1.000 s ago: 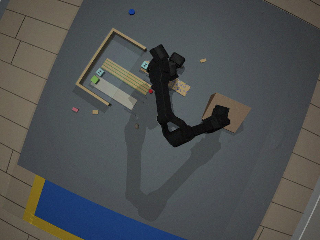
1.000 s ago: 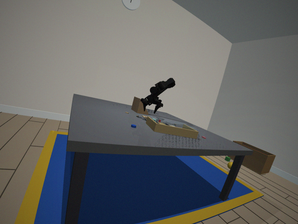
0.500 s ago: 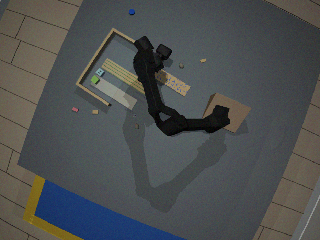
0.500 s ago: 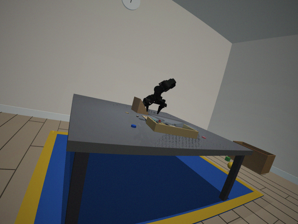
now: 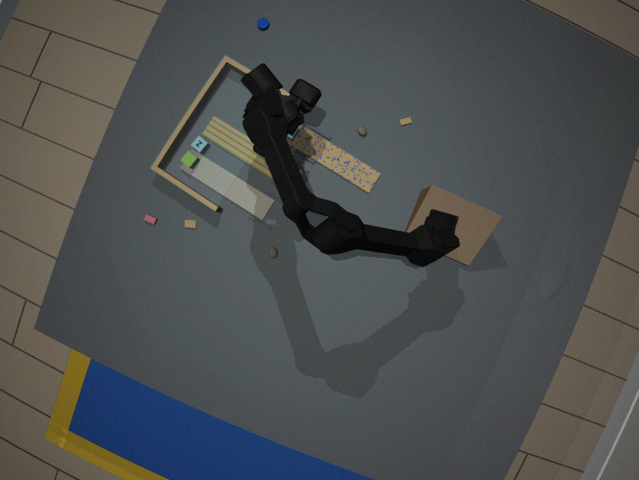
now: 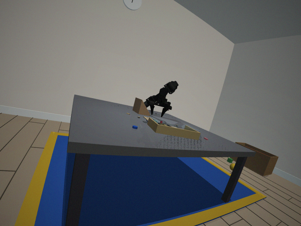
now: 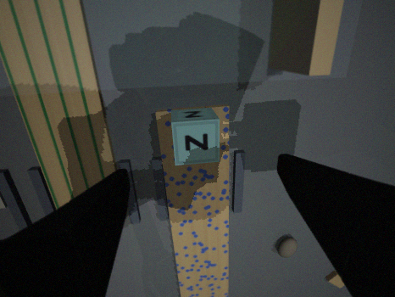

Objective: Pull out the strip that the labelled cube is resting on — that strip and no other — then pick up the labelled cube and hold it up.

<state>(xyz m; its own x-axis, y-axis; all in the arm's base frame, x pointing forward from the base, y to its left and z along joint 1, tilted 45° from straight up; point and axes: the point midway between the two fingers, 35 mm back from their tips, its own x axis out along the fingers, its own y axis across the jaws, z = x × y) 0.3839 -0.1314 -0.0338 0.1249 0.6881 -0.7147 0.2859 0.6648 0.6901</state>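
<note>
My gripper tip is now 100 mm past the dotted strip, 30 mm to the right of it and 60 mm above it. From my gripper tip the other things lie so: blue disc (150 mm ahead, 250 mm to the right, 60 mm below); then red cylinder (60 mm behind, 110 mm to the left, 60 mm below).
</note>
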